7 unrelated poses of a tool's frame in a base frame.
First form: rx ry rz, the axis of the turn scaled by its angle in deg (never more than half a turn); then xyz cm.
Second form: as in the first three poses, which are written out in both.
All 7 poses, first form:
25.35 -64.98 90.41 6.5 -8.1 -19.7
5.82 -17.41 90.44 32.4 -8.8 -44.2
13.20 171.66 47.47 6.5 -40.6 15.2
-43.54 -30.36 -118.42 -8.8 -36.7 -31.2
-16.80 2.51 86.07 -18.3 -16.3 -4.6
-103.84 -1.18 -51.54 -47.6 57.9 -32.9
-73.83 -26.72 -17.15 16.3 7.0 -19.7
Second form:
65 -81 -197 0.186 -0.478 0.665 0.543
324 -88 -442 0.045 -0.136 0.707 0.693
65 -406 152 0.074 0.961 0.266 0.012
-88 -367 -312 -0.304 -0.212 -0.826 0.424
-183 -163 -46 -0.133 0.020 0.680 0.721
-476 579 -329 -0.759 -0.009 -0.377 0.530
163 70 -197 -0.593 -0.215 -0.138 0.764

